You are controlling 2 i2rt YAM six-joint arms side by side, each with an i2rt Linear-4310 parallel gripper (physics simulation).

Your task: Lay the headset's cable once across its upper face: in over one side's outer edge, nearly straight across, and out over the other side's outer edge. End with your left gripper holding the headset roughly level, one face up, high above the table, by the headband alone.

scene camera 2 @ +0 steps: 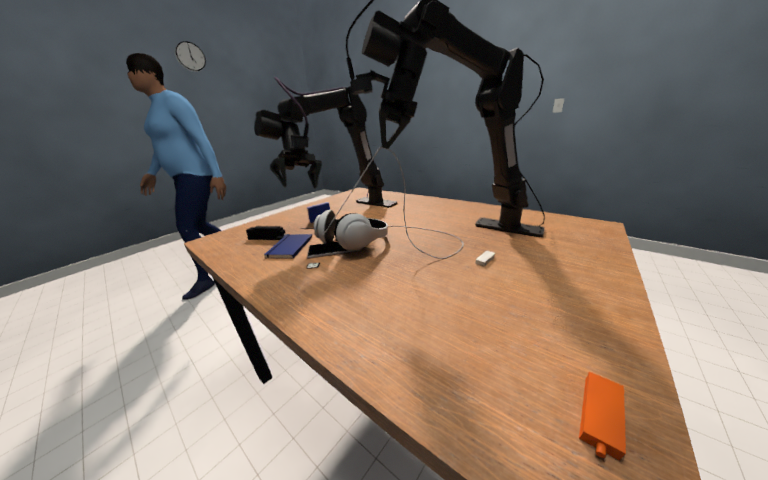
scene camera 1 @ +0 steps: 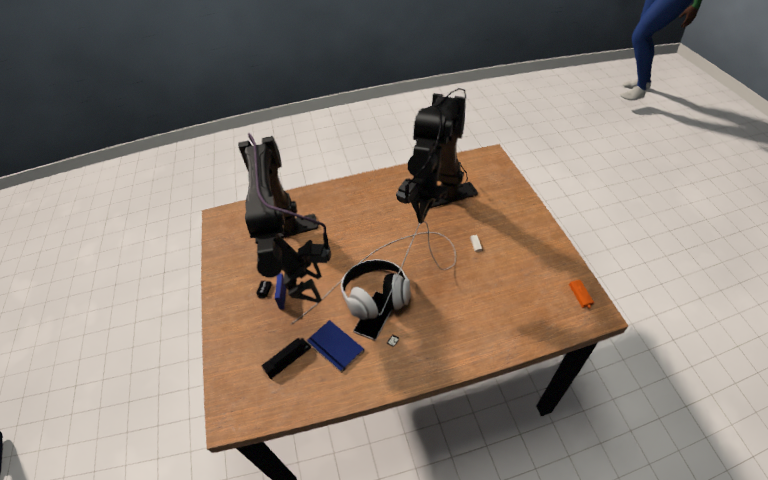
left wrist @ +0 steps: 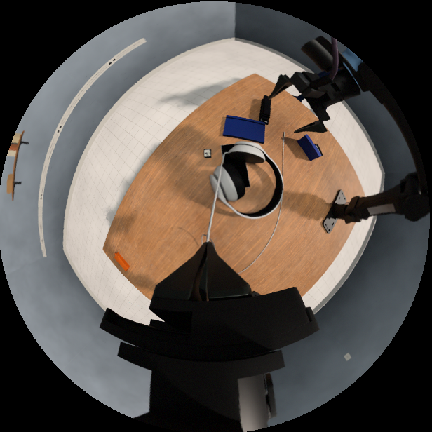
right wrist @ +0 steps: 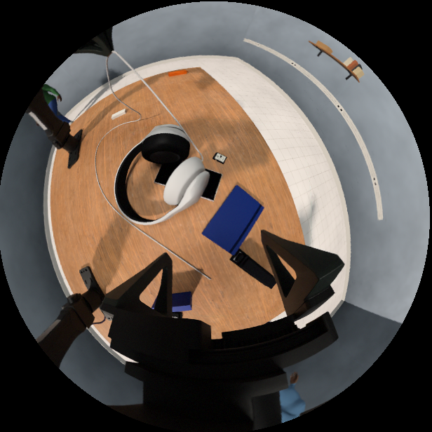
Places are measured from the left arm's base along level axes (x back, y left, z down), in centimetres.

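Pixels of known places: left gripper, between the fingertips: (scene camera 2: 384,148) (scene camera 1: 420,222); right gripper, between the fingertips: (scene camera 2: 301,187) (scene camera 1: 320,289); left arm's base, origin of its link: (scene camera 2: 508,228) (scene camera 1: 449,195); right arm's base, origin of its link: (scene camera 2: 376,202) (scene camera 1: 289,228).
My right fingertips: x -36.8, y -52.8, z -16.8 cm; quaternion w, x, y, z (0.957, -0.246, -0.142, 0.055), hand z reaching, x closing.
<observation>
For each thing: its top centre in the pictures, then the offset to it from my right fingertips. "*": a spot on its surface instead. Level surfaces: height alone.
- flat black device, centre of its top: (scene camera 1: 375,314) (scene camera 2: 334,246) dz +15.9, dx -2.1, dy +13.3 cm
- thin cable, a spot on its surface: (scene camera 2: 404,209) * dz +4.1, dx +5.4, dy +33.0 cm
- blue notebook, centre of its top: (scene camera 1: 334,344) (scene camera 2: 289,243) dz +15.6, dx -7.9, dy -0.3 cm
- black case, centre of its top: (scene camera 1: 284,352) (scene camera 2: 265,227) dz +12.8, dx -7.5, dy -14.0 cm
- upright blue box, centre of its top: (scene camera 1: 278,285) (scene camera 2: 318,204) dz +10.8, dx +13.8, dy -11.6 cm
- small card, centre of its top: (scene camera 1: 393,340) dz +16.6, dx -11.6, dy +15.4 cm
- white eraser-like block, centre of its top: (scene camera 2: 485,256) (scene camera 1: 476,242) dz +15.6, dx +12.5, dy +51.8 cm
- orange block, centre of its top: (scene camera 2: 605,410) (scene camera 1: 582,293) dz +15.2, dx -17.5, dy +73.1 cm
- table, height of its surface: dz +16.7 cm
The white headset (scene camera 1: 400,291) (scene camera 2: 353,232) (left wrist: 227,185) (right wrist: 182,182) rests on the table, partly over a flat black device (scene camera 1: 368,328), with its headband toward the arms. My left gripper (scene camera 1: 420,220) (scene camera 2: 386,146) (left wrist: 207,246) (right wrist: 110,53) is shut on the thin cable (scene camera 2: 405,209) (left wrist: 212,215) (right wrist: 150,92), raised behind the headset. From there one stretch slants down past the ear cup at picture right toward the other cup; the rest drops into a loop, and its tail runs behind the headband. My right gripper (scene camera 1: 318,287) (scene camera 2: 300,185) (left wrist: 281,114) (right wrist: 212,247) is open and empty, above the table at picture left.
A blue notebook (scene camera 1: 336,345) and a black case (scene camera 1: 285,357) lie in front. An upright blue box (scene camera 1: 280,292) stands beneath my right gripper. A small card (scene camera 1: 393,340), a white eraser-like block (scene camera 1: 476,243) and an orange block (scene camera 1: 581,293) also lie on the table (scene camera 1: 498,350).
</observation>
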